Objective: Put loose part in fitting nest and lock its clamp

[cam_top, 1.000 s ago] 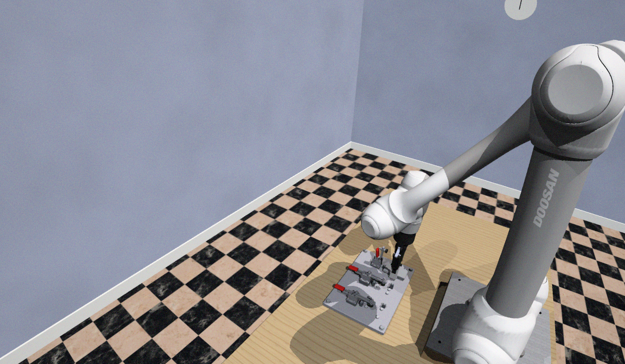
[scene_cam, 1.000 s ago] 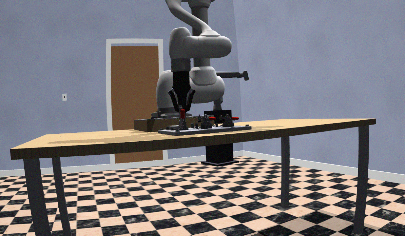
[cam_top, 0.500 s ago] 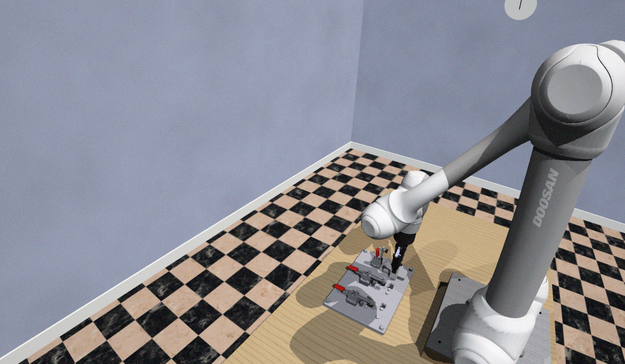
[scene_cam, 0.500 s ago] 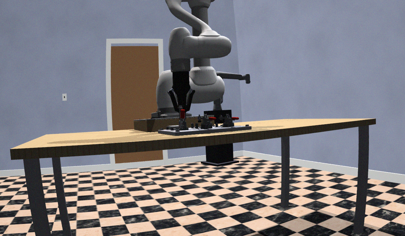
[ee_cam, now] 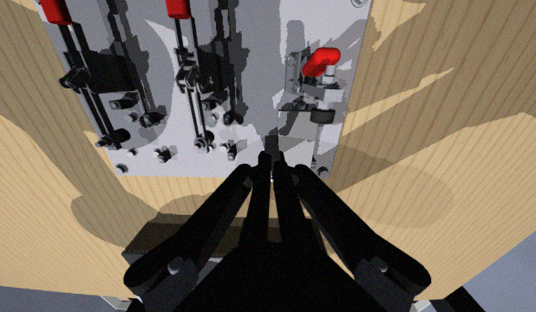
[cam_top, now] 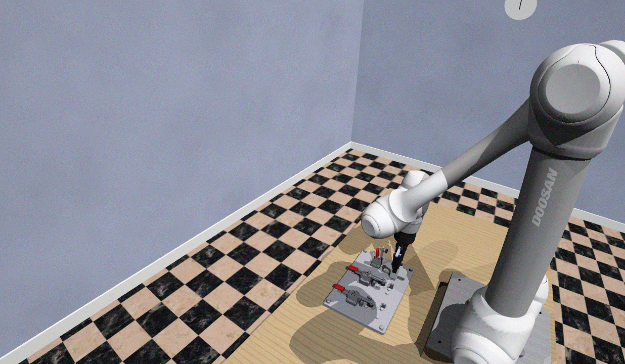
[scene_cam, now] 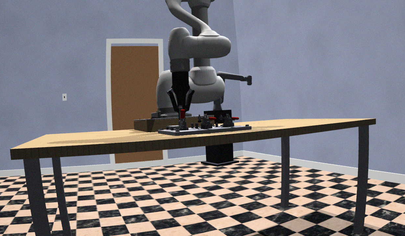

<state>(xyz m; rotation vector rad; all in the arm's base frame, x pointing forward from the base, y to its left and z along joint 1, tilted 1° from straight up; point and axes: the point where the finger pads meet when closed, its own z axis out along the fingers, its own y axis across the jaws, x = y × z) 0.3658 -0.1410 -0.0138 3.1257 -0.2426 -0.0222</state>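
Right now the flat grey part is 3 cm to the right of my hand and 3 cm below it. Also, from my hand: grey fixture plate: 7 cm to the left, 7 cm ahead, 5 cm below.
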